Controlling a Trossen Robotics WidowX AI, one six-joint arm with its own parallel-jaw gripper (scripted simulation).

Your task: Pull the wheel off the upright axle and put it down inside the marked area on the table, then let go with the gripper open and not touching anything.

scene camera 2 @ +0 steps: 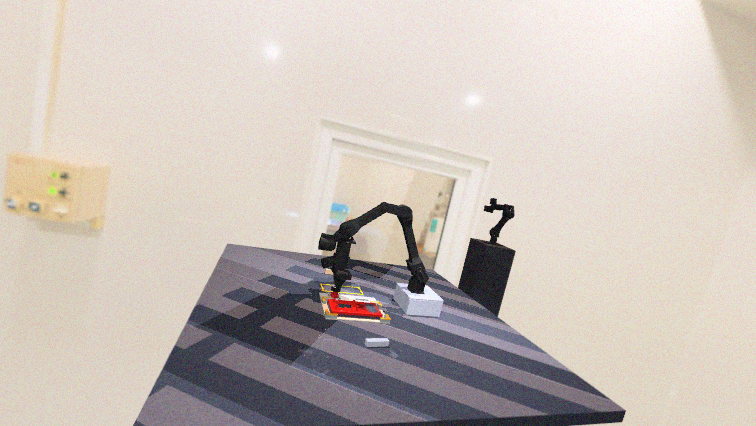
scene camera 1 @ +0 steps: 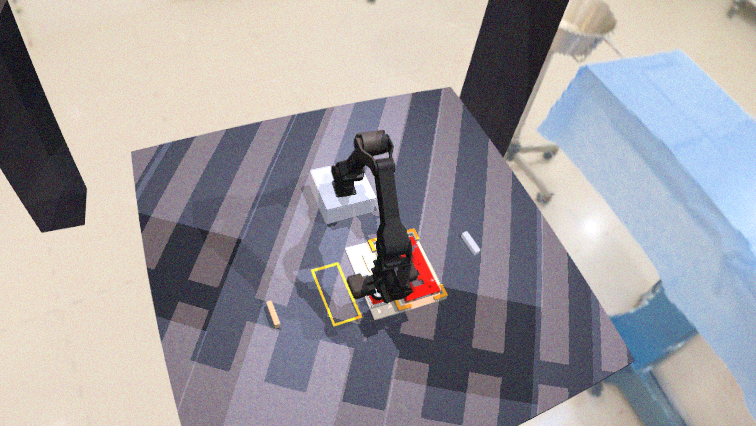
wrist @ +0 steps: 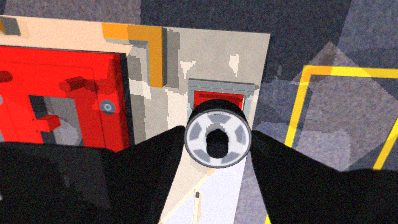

Path:
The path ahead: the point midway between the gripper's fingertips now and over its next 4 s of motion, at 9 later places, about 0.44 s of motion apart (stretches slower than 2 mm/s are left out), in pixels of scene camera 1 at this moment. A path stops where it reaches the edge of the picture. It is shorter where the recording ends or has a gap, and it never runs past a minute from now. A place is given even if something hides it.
My gripper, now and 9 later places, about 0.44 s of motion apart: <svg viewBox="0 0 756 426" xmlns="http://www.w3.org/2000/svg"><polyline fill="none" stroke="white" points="378,292 379,288 382,282 379,289 379,289 379,288 380,287 380,286 380,286 380,285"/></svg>

